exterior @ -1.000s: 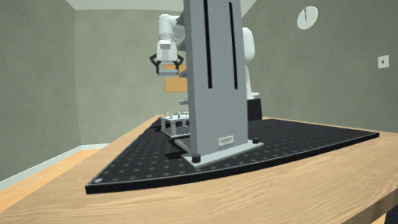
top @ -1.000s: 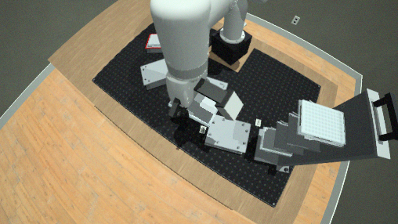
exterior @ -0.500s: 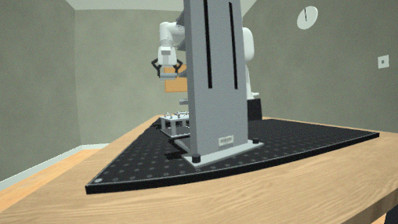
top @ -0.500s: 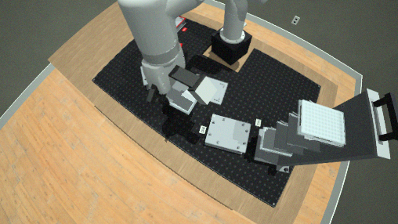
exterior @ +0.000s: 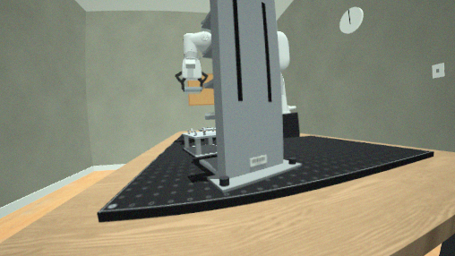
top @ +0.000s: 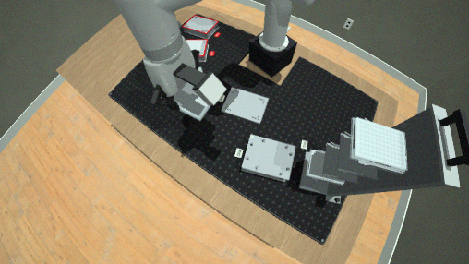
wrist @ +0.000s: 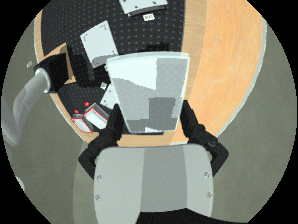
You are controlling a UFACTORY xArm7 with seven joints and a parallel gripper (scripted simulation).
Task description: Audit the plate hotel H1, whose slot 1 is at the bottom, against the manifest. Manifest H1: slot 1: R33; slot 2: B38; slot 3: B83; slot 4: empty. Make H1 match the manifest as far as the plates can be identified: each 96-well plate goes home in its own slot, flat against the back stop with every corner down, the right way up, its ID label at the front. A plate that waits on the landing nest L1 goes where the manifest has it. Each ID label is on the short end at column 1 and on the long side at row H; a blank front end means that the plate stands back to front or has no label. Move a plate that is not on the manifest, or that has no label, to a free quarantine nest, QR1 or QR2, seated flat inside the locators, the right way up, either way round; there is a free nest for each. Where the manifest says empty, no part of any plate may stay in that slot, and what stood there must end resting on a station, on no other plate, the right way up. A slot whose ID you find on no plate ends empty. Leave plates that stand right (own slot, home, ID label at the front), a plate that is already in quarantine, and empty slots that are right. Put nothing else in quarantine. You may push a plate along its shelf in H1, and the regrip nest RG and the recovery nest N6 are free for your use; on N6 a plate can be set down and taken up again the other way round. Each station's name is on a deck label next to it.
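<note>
Right now my hand is 39 cm past the red-edged quarantine nest, 47 cm to the left of it and 23 cm above it. The rest, counted from my hand: grey plate: 17 cm behind, 42 cm to the left, 15 cm below; then white 96-well plate: 17 cm behind, 42 cm to the left, 8 cm above; then plate hotel H1: 21 cm behind, 48 cm to the left, 6 cm below.
</note>
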